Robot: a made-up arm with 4 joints. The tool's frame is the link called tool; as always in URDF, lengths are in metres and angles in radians.
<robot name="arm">
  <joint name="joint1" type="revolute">
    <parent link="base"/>
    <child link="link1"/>
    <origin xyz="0 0 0.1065" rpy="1.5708 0 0"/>
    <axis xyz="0 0 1"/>
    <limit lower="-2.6" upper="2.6"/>
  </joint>
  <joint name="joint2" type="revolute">
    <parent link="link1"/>
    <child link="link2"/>
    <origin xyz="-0.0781 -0.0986 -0.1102" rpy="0 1.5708 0"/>
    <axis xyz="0 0 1"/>
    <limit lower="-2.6" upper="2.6"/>
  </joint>
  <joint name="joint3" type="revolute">
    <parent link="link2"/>
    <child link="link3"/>
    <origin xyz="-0.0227 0.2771 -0.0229" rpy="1.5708 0 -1.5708"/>
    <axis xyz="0 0 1"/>
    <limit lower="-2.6" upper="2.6"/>
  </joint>
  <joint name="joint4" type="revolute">
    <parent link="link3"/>
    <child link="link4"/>
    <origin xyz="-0.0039 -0.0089 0.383" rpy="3.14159 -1.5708 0"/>
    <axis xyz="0 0 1"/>
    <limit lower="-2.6" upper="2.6"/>
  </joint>
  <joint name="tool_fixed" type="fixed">
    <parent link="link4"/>
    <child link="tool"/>
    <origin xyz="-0.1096 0.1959 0.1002" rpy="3.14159 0 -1.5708"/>
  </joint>
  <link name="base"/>
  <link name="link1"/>
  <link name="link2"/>
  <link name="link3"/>
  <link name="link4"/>
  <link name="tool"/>
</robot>
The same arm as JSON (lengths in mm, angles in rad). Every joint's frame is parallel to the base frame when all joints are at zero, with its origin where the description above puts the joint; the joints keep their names.
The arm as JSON. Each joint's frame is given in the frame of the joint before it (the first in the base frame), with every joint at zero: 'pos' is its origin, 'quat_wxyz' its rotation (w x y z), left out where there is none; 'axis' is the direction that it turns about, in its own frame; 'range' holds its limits. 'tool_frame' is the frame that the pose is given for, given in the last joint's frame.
{"length_unit": "mm", "angle_unit": "rad", "joints": [
  {"joint": "joint1", "pos": [0.0, 0.0, 106.5], "axis": "-y", "range": [-2.6, 2.6]},
  {"joint": "joint2", "pos": [-78.1, 110.2, -98.6], "axis": "+x", "range": [-2.6, 2.6]},
  {"joint": "joint3", "pos": [-22.9, -22.7, 277.1], "axis": "-y", "range": [-2.6, 2.6]},
  {"joint": "joint4", "pos": [-8.9, -383.0, 3.9], "axis": "-z", "range": [-2.6, 2.6]}
], "tool_frame": {"pos": [-195.9, 109.6, -100.2], "quat_wxyz": [1.0, -0.000003, 0.000001, 0.000002]}}

